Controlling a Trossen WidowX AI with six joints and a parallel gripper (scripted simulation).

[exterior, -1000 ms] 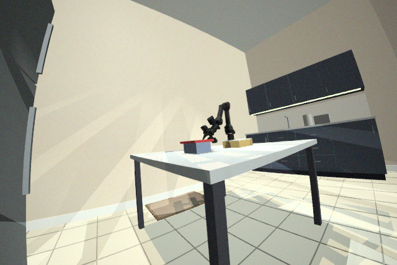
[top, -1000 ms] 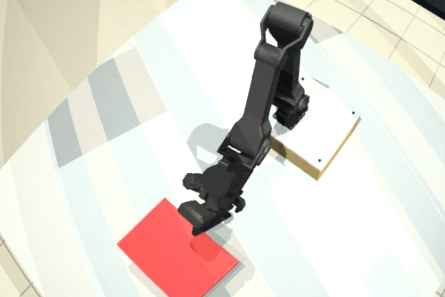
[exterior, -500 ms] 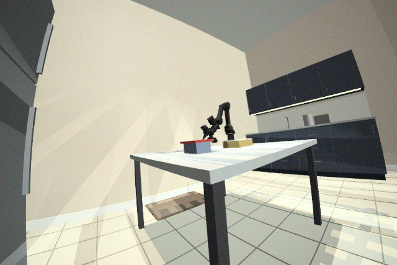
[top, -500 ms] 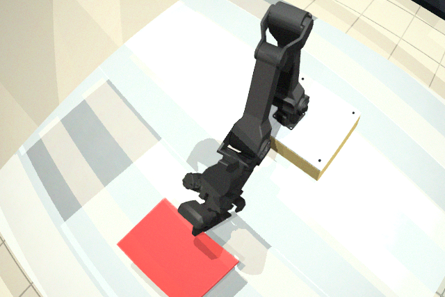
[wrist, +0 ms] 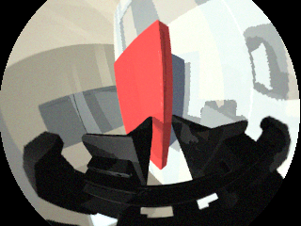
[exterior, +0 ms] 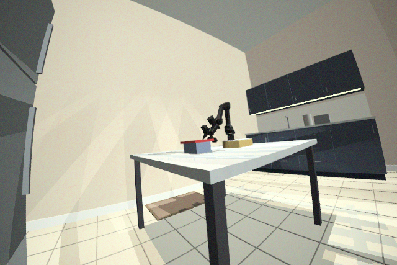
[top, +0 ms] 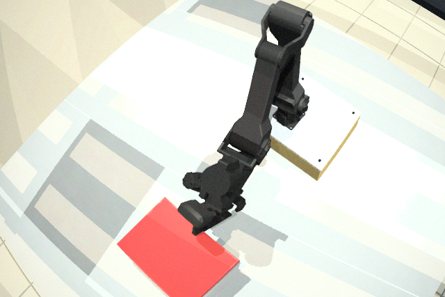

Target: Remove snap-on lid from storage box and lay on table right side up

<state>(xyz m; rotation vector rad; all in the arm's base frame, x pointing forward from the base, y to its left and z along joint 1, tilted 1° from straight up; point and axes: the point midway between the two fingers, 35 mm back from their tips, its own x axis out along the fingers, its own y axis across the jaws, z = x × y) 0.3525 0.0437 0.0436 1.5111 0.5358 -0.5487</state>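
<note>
The red lid is 80 mm ahead of my gripper tip. Round my gripper tip: storage box 80 mm ahead, 40 mm below.
</note>
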